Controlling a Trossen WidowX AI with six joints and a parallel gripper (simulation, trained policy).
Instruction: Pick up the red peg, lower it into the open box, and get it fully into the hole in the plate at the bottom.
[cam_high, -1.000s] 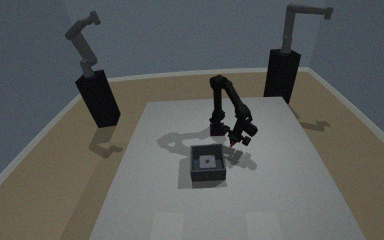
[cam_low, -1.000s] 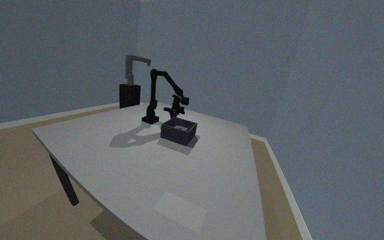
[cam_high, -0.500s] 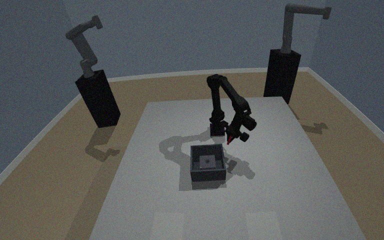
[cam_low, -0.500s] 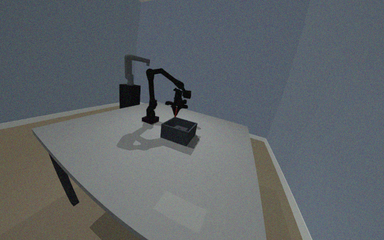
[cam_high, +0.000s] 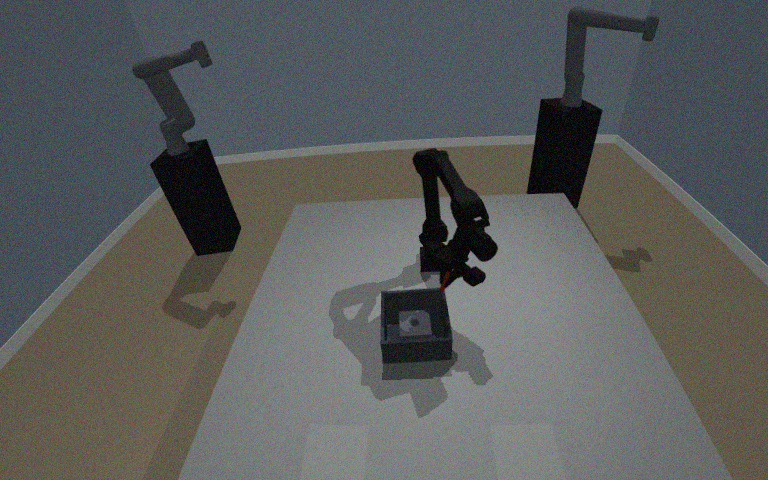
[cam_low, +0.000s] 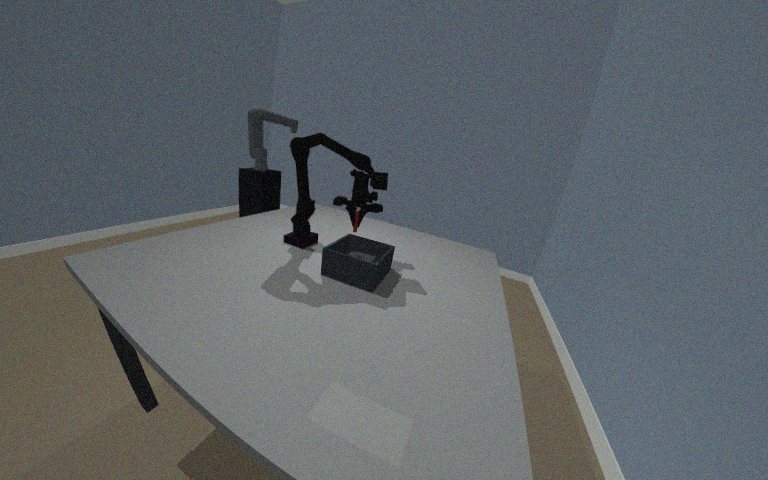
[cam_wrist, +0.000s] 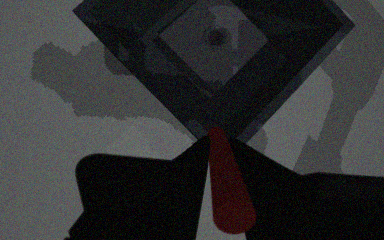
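My gripper tip is now 60 mm short of the light plate, 100 mm to the left of it and 90 mm above it. Also, from my gripper tip: red peg (10 mm to the left, 20 mm above); then dark grey box (60 mm ahead, 100 mm to the right, 110 mm below).
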